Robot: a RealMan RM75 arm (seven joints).
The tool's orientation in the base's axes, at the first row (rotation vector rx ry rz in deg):
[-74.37, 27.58, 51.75]
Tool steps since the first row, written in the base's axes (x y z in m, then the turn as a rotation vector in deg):
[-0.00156, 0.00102, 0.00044, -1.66, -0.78, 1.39]
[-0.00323, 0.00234, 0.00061, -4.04, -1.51, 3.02]
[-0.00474, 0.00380, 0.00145, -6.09, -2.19, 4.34]
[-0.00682, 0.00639, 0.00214, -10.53, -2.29, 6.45]
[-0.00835, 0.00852, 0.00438, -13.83, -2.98, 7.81]
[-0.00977, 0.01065, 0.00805, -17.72, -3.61, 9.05]
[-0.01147, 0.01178, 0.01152, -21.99, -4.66, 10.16]
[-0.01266, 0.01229, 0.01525, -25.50, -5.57, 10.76]
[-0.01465, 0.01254, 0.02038, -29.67, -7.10, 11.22]
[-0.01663, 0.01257, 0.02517, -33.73, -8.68, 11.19]
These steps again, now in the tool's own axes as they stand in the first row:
[-0.00094, 0.00098, 0.00135, -2.25, 0.46, -0.12]
[-0.00166, 0.00221, 0.00294, -5.09, 1.34, -0.01]
[-0.00274, 0.00291, 0.00480, -7.49, 2.15, 0.02]
[-0.00371, 0.00416, 0.00780, -11.71, 4.38, 1.20]
[-0.00566, 0.00402, 0.01064, -14.87, 6.16, 1.44]
[-0.00863, 0.00293, 0.01381, -18.27, 8.48, 1.82]
[-0.01190, 0.00217, 0.01602, -21.92, 11.17, 1.83]
[-0.01526, 0.00084, 0.01761, -24.70, 13.57, 1.71]
[-0.02022, -0.00072, 0.01943, -27.94, 16.58, 1.09]
[-0.02499, -0.00207, 0.02096, -30.76, 19.80, 0.28]

